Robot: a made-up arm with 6 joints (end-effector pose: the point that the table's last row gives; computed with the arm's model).
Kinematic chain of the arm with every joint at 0, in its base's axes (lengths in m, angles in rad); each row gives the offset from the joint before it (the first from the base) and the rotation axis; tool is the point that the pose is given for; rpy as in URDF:
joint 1: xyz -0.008 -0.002 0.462 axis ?
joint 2: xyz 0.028 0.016 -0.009 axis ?
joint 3: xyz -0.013 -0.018 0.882 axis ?
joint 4: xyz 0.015 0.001 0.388 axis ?
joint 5: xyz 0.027 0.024 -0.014 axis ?
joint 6: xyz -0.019 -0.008 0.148 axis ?
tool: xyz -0.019 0 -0.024 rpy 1.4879 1.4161 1.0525
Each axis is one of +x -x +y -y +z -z.
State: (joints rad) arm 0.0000 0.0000 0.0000 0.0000 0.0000 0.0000
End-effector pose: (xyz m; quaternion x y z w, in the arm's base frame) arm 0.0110 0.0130 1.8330 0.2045 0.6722 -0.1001 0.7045
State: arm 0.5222 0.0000 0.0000 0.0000 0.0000 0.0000
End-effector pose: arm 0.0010 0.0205 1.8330 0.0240 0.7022 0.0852 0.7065
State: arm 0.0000 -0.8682 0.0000 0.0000 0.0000 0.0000
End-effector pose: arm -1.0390 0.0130 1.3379 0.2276 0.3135 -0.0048 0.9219
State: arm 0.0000 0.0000 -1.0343 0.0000 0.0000 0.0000
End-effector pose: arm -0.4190 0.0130 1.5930 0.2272 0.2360 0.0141 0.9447
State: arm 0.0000 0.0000 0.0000 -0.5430 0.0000 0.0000
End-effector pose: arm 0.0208 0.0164 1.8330 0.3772 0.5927 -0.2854 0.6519
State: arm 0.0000 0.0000 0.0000 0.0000 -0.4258 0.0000
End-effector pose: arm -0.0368 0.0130 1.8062 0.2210 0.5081 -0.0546 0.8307
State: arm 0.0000 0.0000 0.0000 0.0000 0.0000 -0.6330
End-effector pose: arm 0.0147 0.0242 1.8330 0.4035 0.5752 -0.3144 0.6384
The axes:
joint 1: +z
joint 2: +y
joint 3: +y
joint 4: +z
joint 5: +y
joint 6: +z

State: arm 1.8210 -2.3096 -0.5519 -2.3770 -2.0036 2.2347
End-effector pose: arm 0.1302 -0.7664 -0.4328 0.3635 0.4266 0.2802 0.7793
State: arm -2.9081 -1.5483 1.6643 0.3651 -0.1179 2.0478
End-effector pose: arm 0.7500 0.1793 0.9504 0.3527 0.5906 -0.2795 0.6698
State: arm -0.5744 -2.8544 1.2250 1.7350 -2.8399 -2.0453
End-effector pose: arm -0.3980 0.2428 -0.4288 0.2115 0.4554 0.7986 0.3318
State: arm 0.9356 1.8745 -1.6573 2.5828 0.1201 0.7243
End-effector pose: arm 0.5770 0.7930 0.6897 0.6536 0.1393 -0.6679 0.3277
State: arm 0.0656 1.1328 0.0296 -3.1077 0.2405 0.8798
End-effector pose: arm 1.2668 0.0785 1.0485 0.3144 0.2107 -0.9092 0.1737
